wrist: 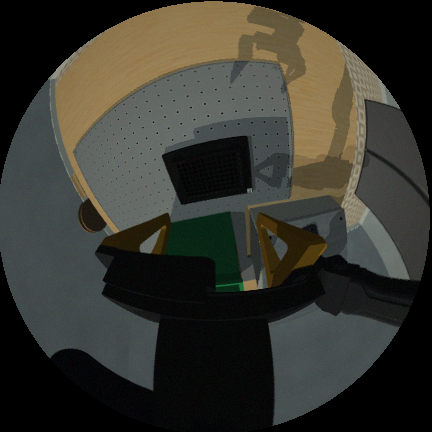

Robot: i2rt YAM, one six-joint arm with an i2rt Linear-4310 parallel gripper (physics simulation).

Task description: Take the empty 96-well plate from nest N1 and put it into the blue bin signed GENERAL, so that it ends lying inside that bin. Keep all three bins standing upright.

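Places are measured from the arm's base along level axes (x ahead, y left, z up), in metres.
Where they show: gripper, between the fingertips: [213, 217].
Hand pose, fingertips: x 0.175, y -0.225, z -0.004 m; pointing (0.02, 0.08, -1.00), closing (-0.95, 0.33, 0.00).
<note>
After its pixels a point has its place.
A dark plate with a grid of wells [212, 172] {x 0.175, y -0.227, z -0.129 m} lies in a black nest [207, 145] {x 0.167, y -0.277, z -0.137 m} on the grey perforated board, at the centre of the wrist view. The nest's label cannot be read. My gripper [213, 217] {x 0.175, y -0.225, z -0.004 m} is open and empty, with its two amber fingers wide apart. The fingertips show below the nest in the view, apart from the plate and the nest. The blue GENERAL bin does not show in this view.
A green bin [202, 240] {x 0.235, y -0.119, z -0.069 m} shows between and behind the fingers, partly hidden by the gripper body. A grey box [305, 210] {x -0.025, y -0.078, z -0.113 m} stands at the right finger. The perforated board [125, 130] {x 0.308, y -0.387, z -0.149 m} lies on the wooden table [150, 40]. A dark curved panel [395, 145] is at far right.
</note>
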